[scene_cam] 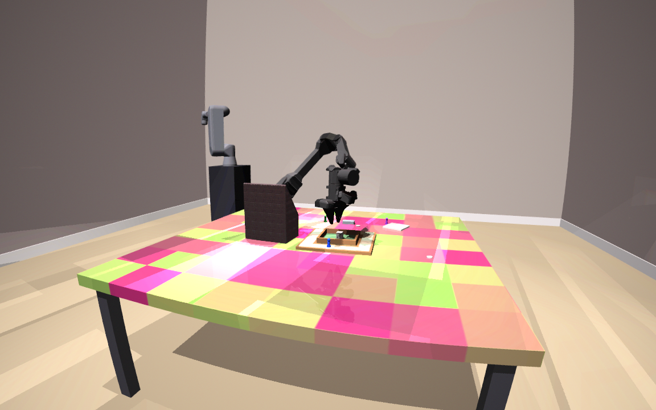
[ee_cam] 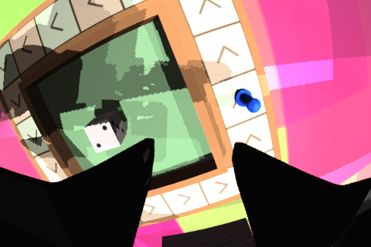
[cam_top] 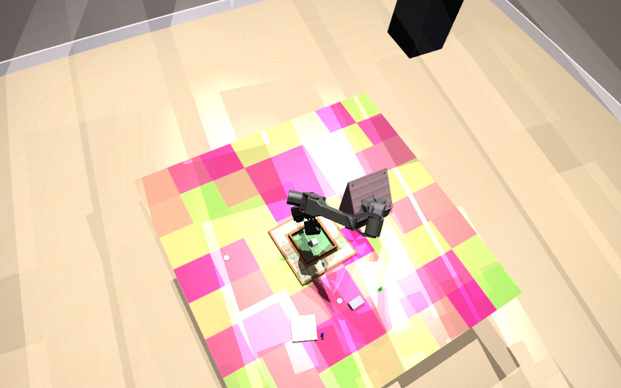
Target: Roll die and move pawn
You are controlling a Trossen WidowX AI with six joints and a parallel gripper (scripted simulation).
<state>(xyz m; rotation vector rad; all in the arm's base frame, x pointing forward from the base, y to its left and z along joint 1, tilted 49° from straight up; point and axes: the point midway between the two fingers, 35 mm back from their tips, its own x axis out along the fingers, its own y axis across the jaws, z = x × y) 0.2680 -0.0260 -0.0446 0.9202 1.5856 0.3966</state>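
My gripper tip is now 10 mm past the blue pawn, 50 mm to the left of it and 70 mm above it. The rest, counted from my gripper tip: white card (210 mm ahead, 380 mm to the left, 90 mm below); green dice tray (60 mm to the left, 90 mm below); green pin (160 mm behind, 380 mm to the left, 80 mm below).
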